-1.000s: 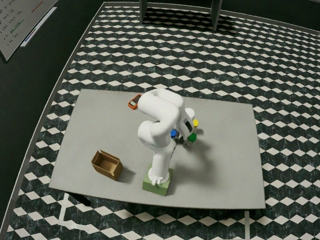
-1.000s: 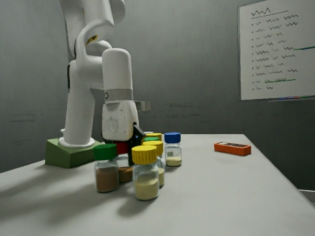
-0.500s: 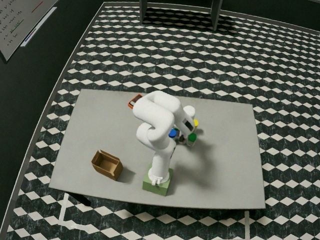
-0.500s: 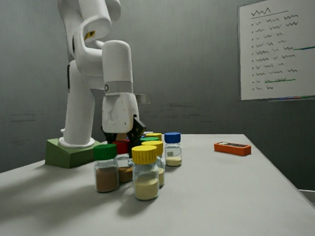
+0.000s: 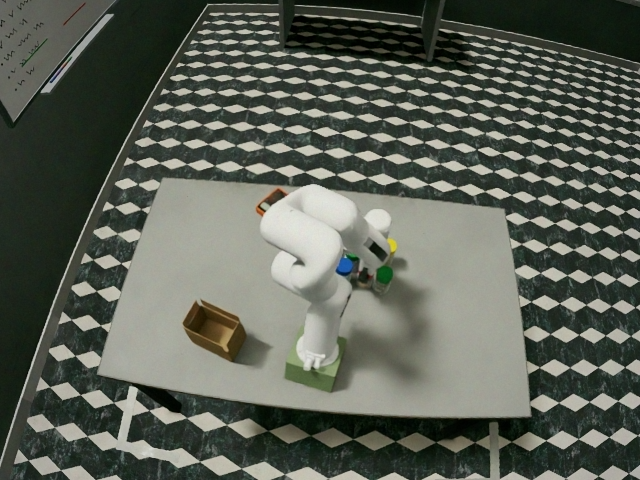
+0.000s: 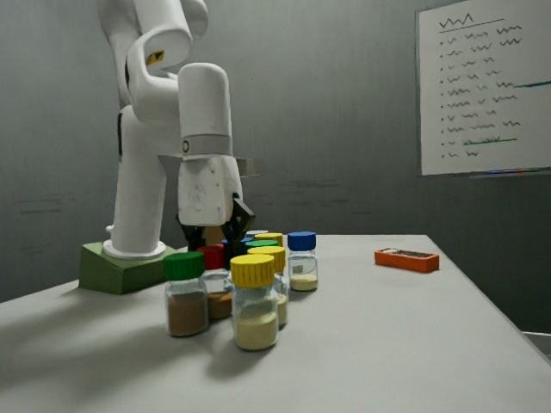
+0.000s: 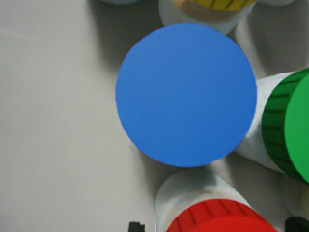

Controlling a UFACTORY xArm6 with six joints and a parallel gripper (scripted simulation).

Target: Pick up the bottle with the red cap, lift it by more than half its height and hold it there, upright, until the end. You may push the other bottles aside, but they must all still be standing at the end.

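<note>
The red-capped bottle lies 4 cm below my hand.
</note>
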